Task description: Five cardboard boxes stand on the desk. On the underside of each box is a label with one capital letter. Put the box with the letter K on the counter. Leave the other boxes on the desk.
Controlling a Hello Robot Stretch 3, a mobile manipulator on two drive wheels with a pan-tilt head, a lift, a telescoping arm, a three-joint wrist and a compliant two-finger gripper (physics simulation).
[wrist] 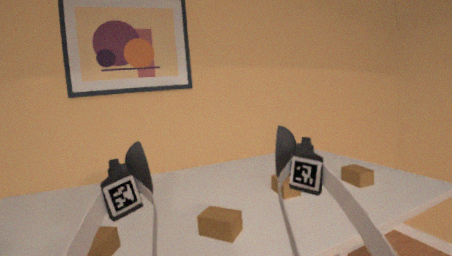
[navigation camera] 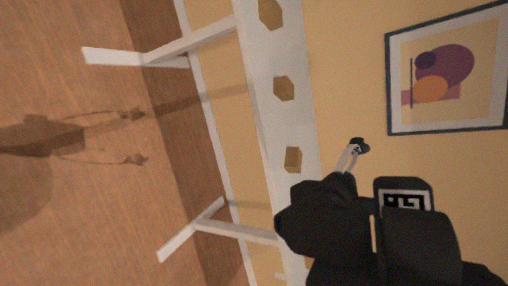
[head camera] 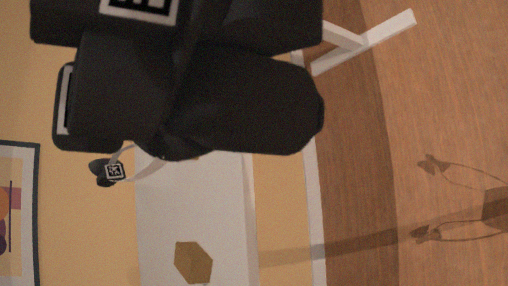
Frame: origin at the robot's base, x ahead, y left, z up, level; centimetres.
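Seen in the pictures: gripper, fingertip midpoint: (wrist: 211,151) (navigation camera: 362,173).
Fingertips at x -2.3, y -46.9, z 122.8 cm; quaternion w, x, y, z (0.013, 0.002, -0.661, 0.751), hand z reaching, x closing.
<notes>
A point is followed by its place in that frame.
Several brown cardboard boxes stand apart on the long white desk (head camera: 190,205) @(x 12.8, y -81.9, z 95.1 cm) (navigation camera: 286,120) @(x 13.1, y -81.2, z 95.1 cm) (wrist: 40,220) @(x 52.3, y -94.6, z 95.1 cm). In the wrist view they are a near-left box (wrist: 105,242) @(x 21.7, y -73.3, z 99.2 cm), a middle box (wrist: 220,223) @(x -3.3, y -75.7, z 99.5 cm), one box (wrist: 291,190) @(x -26.7, y -92.2, z 97.5 cm) partly behind the right finger, and a far-right box (wrist: 358,175) @(x -50.0, y -91.9, z 99.3 cm). The navigation camera shows three boxes clearly: a top box (navigation camera: 270,14) @(x 45.7, y -61.9, z 99.2 cm), a second box (navigation camera: 283,88) @(x 23.6, y -69.4, z 99.1 cm) and a third box (navigation camera: 293,159) @(x -2.7, y -76.1, z 98.7 cm). The head camera shows one box (head camera: 193,262) @(x 22.9, y -69.3, z 99.6 cm) low down. No label shows. My gripper (wrist: 211,151) @(x -2.3, y -46.8, z 122.8 cm) is open and empty, raised above the desk. The counter does not show.
A framed picture (head camera: 20,210) @(x 26.3, y -134.3, z 140.4 cm) (navigation camera: 447,70) @(x 31.9, y -132.8, z 157.7 cm) (wrist: 125,47) @(x 30.0, y -133.3, z 154.0 cm) hangs on the yellow wall behind the desk. White desk legs (head camera: 367,42) (navigation camera: 197,222) @(x -55.4, y -112.0, z 4.7 cm) stand on the wooden floor. My dark wrist and arm hide part of the desk in the head and navigation views.
</notes>
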